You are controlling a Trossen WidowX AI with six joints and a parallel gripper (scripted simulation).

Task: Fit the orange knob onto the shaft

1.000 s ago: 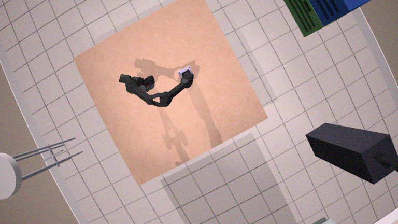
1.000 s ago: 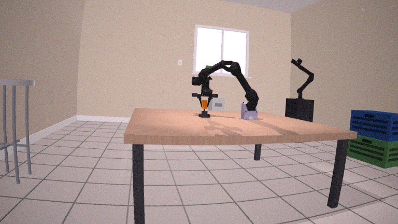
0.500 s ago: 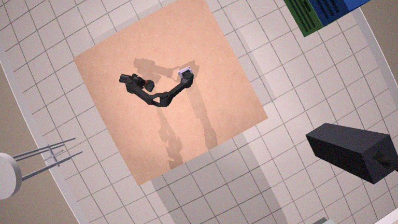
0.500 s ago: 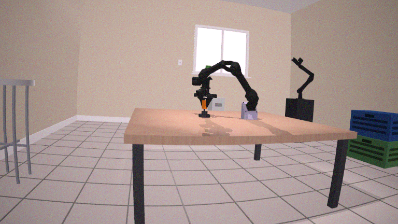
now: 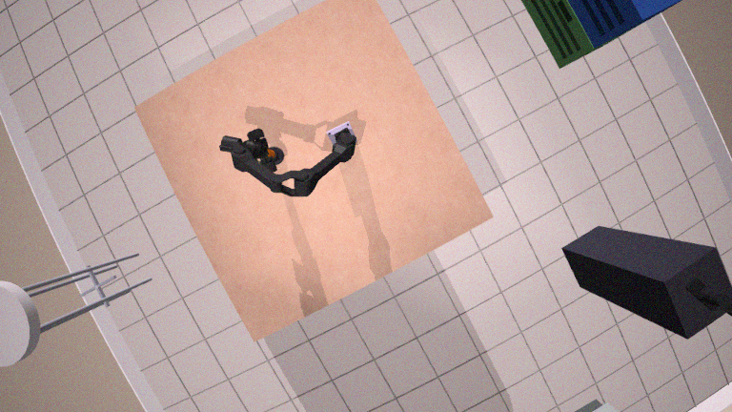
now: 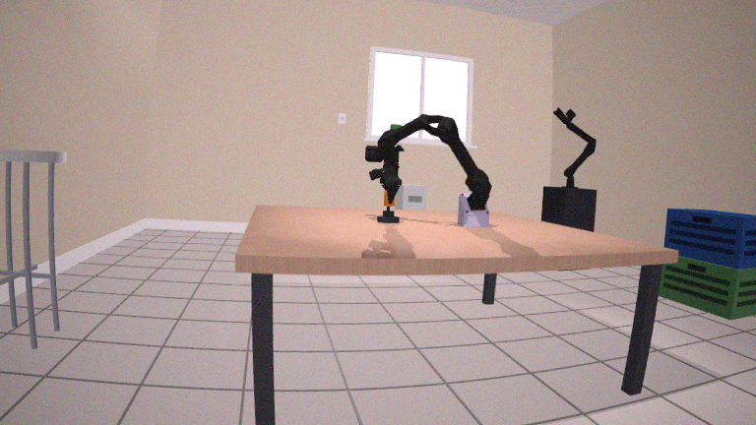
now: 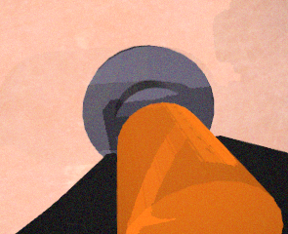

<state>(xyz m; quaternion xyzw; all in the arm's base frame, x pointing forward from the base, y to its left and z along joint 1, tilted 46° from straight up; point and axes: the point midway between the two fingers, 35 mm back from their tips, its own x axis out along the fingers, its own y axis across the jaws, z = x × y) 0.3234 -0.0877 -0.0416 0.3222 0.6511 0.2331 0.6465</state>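
Right now my gripper tip is 2 cm below the orange knob. Round my gripper tip: round pedestal: 4 cm below.
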